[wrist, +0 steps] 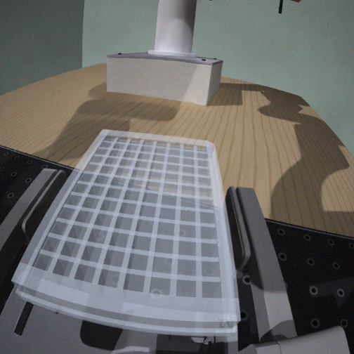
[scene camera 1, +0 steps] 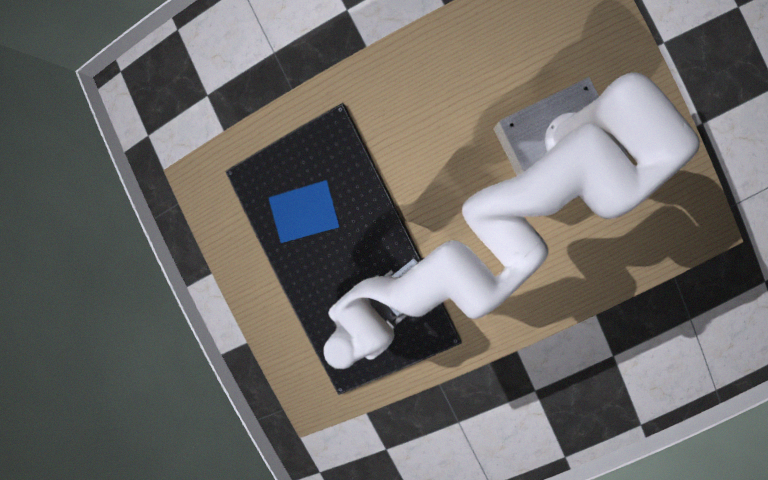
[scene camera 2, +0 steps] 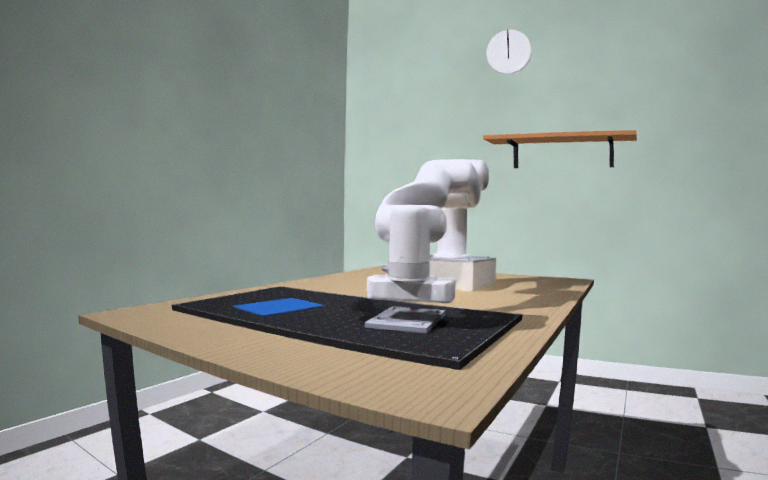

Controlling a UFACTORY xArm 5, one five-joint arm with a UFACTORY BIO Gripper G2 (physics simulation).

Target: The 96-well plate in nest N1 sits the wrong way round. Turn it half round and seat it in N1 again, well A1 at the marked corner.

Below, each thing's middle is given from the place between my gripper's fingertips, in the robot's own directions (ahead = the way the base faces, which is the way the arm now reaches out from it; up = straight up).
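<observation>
Positions from my hand: grey nest N1 (scene camera 2: 399,319), 40 mm below, 130 mm ahead of and 10 mm to the left of my hand; blue rectangle (scene camera 1: 308,210), 40 mm below, 150 mm ahead of and 300 mm to the right of my hand. The clear 96-well plate (wrist: 137,238) is right at my hand.
</observation>
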